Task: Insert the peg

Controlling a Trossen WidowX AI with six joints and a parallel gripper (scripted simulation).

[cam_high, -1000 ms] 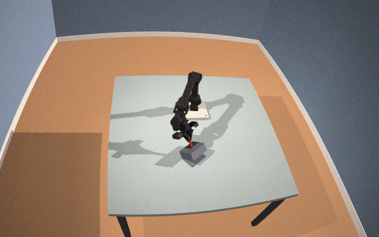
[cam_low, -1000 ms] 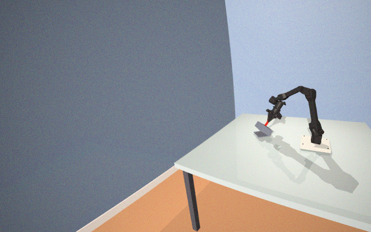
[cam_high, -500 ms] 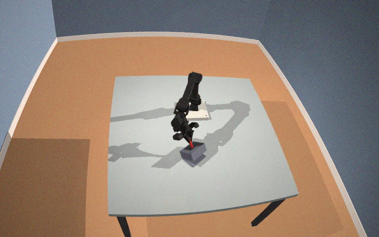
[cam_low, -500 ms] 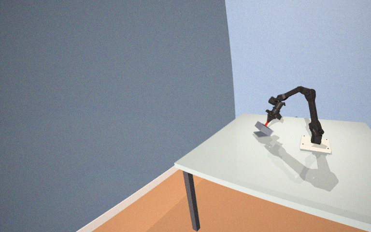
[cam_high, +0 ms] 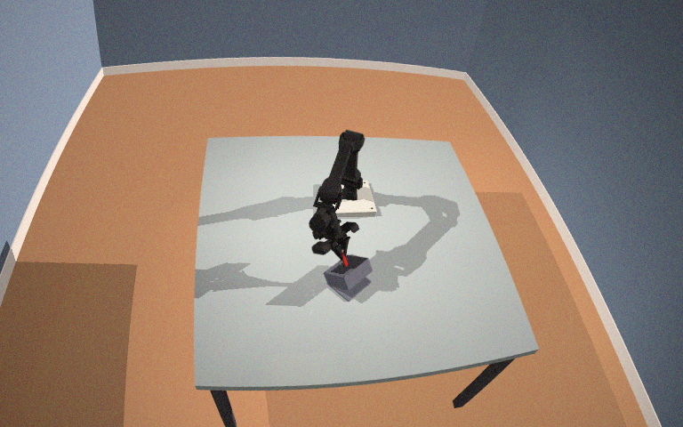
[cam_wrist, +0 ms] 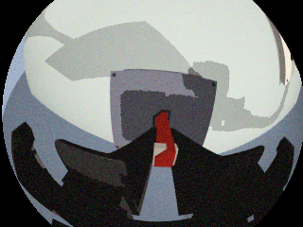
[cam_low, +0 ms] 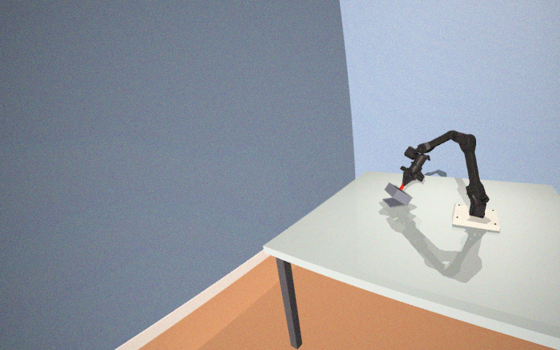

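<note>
Right now the grey sloped panel is 20 mm ahead of my gripper tip, 20 mm to the left of it and 50 mm below it. Round my gripper tip: red peg (10 mm behind, 10 mm to the right, 10 mm above); then panel foot (30 mm ahead, 40 mm to the left, 100 mm below).
</note>
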